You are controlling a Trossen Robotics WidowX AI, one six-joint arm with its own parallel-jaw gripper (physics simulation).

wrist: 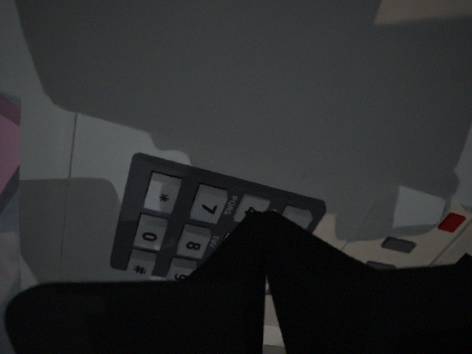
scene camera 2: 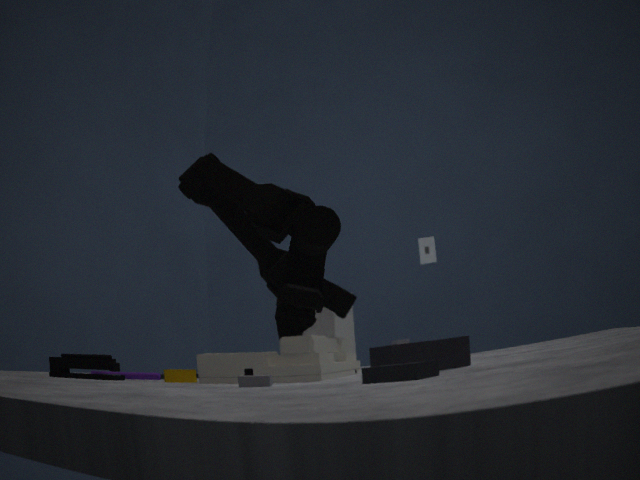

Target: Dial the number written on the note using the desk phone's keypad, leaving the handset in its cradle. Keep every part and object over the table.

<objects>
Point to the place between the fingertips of the gripper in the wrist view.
At 261, 224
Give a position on a dark keypad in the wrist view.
142, 166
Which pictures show the black object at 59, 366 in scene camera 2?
Scene camera 2 only.
</objects>
